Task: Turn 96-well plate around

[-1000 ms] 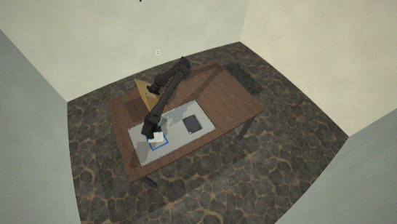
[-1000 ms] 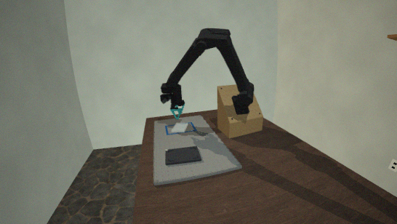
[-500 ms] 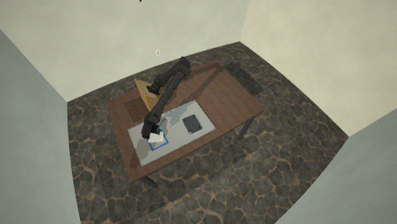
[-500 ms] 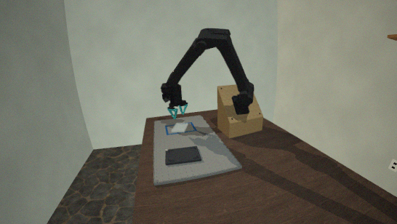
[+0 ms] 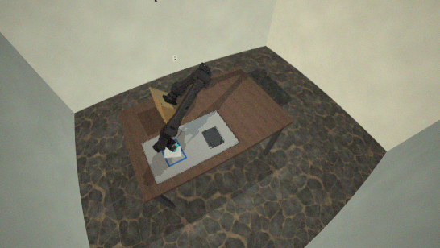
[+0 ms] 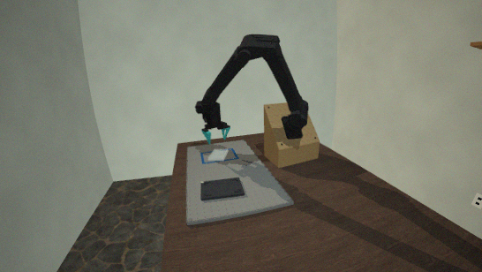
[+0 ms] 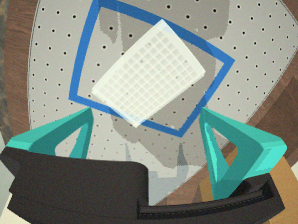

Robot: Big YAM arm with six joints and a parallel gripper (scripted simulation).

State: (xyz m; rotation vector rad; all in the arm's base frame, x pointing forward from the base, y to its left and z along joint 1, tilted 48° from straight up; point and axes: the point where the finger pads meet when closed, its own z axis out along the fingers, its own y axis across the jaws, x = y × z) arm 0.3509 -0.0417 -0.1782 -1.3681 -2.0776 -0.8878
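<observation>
My gripper is now 90 mm above the white 96-well plate. Also, from my hand: A1 mark: 120 mm ahead, 270 mm to the left, 80 mm below; then dark plate nest N1: 50 mm ahead, 330 mm to the left, 80 mm below.
</observation>
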